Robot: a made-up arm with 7 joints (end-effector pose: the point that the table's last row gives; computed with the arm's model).
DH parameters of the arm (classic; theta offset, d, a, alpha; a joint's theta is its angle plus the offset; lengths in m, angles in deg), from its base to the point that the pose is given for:
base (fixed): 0 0 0 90
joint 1: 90 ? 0 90
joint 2: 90 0 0 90
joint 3: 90 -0.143 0 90
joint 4: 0 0 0 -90
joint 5: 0 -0.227 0 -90
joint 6: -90 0 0 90
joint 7: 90 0 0 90
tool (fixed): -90 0 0 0
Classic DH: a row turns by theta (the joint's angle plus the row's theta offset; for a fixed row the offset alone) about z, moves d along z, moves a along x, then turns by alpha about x.
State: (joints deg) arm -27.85 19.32 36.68 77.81 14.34 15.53 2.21
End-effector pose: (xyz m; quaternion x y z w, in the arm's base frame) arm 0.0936 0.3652 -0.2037 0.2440 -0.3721 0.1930 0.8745
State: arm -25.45 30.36 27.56 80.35 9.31 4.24 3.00
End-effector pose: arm 0.1345 0.3579 -0.1791 0.2742 -0.4832 -0.0005 0.8315
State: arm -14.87 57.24 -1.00 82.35 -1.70 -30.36 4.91
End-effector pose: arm 0.1925 0.3205 -0.1515 0.1839 -0.6333 -0.4730 0.5843
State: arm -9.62 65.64 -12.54 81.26 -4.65 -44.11 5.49
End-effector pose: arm 0.1963 0.3186 -0.1525 0.1038 -0.6290 -0.5967 0.4874
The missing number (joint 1, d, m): -0.177
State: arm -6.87 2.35 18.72 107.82 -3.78 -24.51 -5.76
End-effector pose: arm 0.1948 0.2493 -0.0946 0.2021 -0.8719 0.0561 0.4425
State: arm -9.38 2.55 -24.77 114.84 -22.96 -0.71 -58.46
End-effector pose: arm 0.1762 0.0929 -0.0812 0.2506 -0.8112 0.1842 0.4952
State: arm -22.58 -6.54 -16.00 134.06 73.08 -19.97 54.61
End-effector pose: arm 0.1524 0.1340 -0.0419 -0.6248 -0.7725 0.1069 0.0376
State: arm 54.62 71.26 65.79 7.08 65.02 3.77 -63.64
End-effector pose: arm 0.0834 0.5339 -0.0452 -0.0814 -0.1820 0.9729 0.1167
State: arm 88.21 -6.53 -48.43 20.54 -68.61 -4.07 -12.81
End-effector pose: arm 0.3480 0.0774 0.0420 0.5745 -0.5908 -0.5507 0.1326
